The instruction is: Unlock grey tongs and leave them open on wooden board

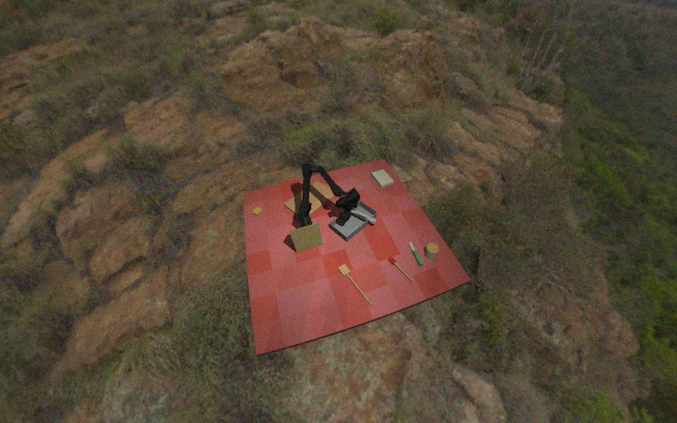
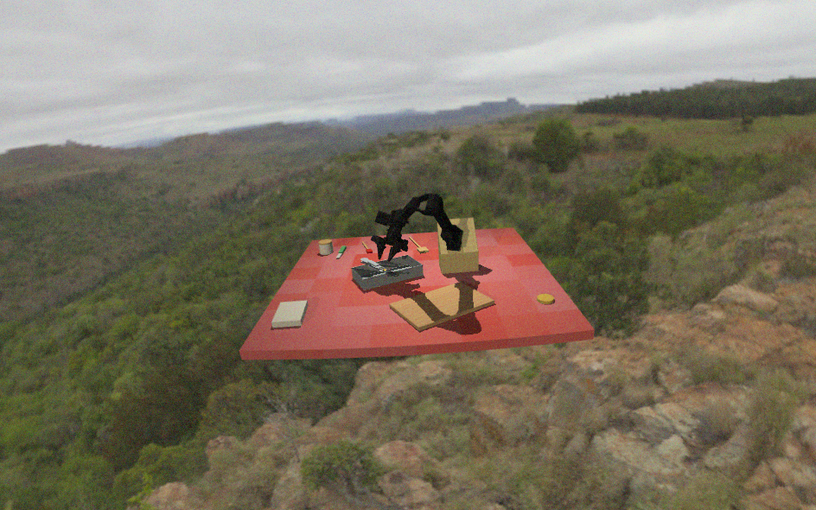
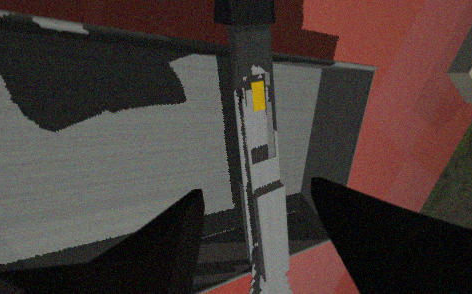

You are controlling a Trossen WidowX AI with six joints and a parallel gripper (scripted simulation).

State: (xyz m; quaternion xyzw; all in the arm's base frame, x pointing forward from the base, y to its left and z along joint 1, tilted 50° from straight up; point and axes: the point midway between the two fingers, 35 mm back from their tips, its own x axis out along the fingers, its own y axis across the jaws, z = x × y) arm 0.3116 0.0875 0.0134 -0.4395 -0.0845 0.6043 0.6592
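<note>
Now: the yellow lock piece 4 cm to the left of my gripper tip, 3 cm below it and 1 cm behind it. Round my gripper tip: roasting tin 7 cm below, 2 cm to the right, 1 cm behind; then wooden board 29 cm to the left, 27 cm behind, 9 cm below; then red-tipped stick 44 cm to the right, 16 cm ahead, 9 cm below.
</note>
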